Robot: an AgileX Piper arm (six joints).
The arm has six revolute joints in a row. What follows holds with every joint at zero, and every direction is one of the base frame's. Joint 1 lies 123 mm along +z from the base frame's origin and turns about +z. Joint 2 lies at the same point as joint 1 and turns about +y. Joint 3 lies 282.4 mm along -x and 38.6 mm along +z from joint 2 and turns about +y. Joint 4 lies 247.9 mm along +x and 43.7 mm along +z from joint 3 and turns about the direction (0.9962, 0, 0.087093). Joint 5 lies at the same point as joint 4 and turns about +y. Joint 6 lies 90.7 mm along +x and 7.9 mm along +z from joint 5 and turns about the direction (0.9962, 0, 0.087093). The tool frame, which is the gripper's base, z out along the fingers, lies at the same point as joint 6; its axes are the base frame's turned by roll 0, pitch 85.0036 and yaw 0 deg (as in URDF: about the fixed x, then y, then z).
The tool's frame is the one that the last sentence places.
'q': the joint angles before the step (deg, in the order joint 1, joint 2, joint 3, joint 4, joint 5, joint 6). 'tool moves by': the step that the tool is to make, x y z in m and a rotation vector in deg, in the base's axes. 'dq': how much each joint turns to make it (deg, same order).
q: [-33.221 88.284 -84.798 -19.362 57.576 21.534]
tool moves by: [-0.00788 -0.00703 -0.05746 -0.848 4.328 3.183]
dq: [-1.857 -0.037 12.846 -2.774 -10.747 -1.285]
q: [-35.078 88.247 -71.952 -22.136 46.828 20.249]
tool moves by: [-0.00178 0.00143 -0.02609 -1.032 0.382 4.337]
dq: [-0.479 0.000 6.180 -0.502 -7.653 -2.359]
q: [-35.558 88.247 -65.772 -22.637 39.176 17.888]
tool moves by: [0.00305 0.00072 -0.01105 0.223 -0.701 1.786]
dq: [0.000 0.710 1.831 0.783 -3.471 -1.007]
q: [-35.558 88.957 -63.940 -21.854 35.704 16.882]
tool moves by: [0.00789 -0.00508 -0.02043 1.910 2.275 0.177]
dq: [0.001 3.587 0.000 0.148 -0.673 0.001]
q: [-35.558 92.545 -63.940 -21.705 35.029 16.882]
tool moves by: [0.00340 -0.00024 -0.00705 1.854 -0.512 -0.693]
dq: [0.001 1.161 0.000 1.821 -0.505 0.135]
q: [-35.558 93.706 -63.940 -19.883 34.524 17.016]
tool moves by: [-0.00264 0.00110 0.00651 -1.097 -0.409 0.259]
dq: [-0.001 -1.161 0.102 -0.703 0.094 -0.001]
